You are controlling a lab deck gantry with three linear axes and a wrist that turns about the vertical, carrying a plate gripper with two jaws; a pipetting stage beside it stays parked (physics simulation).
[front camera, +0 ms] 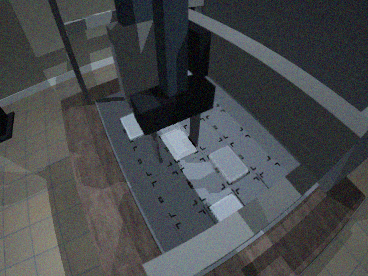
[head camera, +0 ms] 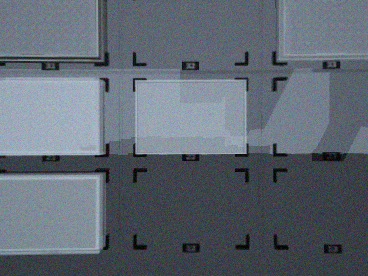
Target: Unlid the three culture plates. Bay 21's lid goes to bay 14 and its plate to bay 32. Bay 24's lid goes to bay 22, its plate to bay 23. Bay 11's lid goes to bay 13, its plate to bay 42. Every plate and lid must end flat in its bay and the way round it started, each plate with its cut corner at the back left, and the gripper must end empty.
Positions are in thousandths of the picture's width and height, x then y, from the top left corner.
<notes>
In view: my gripper (front camera: 480, 542), a lid (head camera: 466, 422) and a plate (front camera: 615, 585).
</notes>
